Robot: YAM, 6 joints.
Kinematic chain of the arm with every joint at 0, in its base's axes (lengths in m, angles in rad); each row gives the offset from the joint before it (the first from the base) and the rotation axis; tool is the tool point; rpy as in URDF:
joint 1: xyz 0 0 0.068 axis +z
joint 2: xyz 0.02 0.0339 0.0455 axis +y
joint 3: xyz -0.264 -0.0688 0 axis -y
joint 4: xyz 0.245 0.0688 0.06 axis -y
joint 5: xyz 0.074 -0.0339 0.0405 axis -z
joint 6: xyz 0.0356 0 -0.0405 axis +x
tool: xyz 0 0 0 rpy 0 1.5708 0
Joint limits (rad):
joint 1: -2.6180..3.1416
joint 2: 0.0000..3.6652
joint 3: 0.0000..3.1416
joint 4: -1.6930..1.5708
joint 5: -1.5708..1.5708
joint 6: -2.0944..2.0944
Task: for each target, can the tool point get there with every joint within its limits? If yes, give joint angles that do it. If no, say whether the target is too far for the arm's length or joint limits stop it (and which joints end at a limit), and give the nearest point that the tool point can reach.
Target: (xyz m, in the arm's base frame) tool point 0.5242 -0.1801 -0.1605
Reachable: yes | joints -0.3239 3.2843 2.3647 0.1261 0.1113 -0.1678
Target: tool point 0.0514 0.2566 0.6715
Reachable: yes | joints 1.4477 1.7591 2.4654 0.4261 0.5792 -0.1146
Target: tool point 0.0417 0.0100 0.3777
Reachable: yes | joints 0.1324 0.5853 1.2150 -1.3787 -0.1242 0.8236
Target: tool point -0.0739 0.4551 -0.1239
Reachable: yes | joints 1.8047 3.3400 2.6386 -1.4199 1.2325 -0.1594
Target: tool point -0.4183 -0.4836 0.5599
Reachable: no: too far | nearest point -0.3452 -0.3991 0.4794 | short by 0.138 m
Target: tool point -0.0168 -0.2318 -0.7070
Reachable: no: too far | nearest point -0.0174 -0.2395 -0.3802 | short by 0.327 m
